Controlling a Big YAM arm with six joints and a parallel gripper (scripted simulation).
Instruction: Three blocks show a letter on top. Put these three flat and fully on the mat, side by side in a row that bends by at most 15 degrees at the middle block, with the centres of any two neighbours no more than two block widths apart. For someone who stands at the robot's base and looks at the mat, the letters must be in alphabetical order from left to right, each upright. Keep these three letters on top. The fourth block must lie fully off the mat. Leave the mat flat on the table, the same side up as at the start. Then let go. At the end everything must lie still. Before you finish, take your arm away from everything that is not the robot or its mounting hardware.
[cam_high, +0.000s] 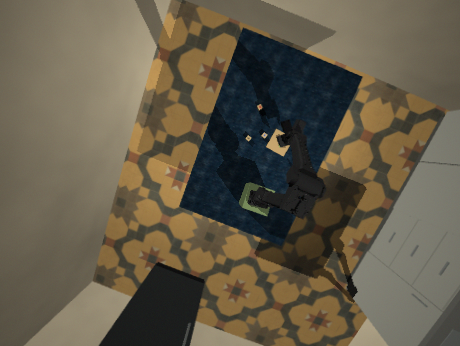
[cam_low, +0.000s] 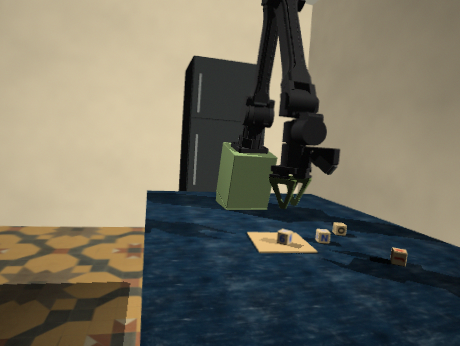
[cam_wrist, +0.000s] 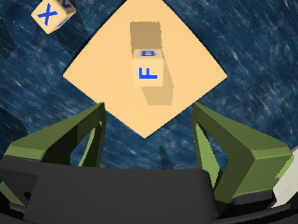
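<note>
Now: hand 100 mm above the tan mat and 20 mm past it.
</note>
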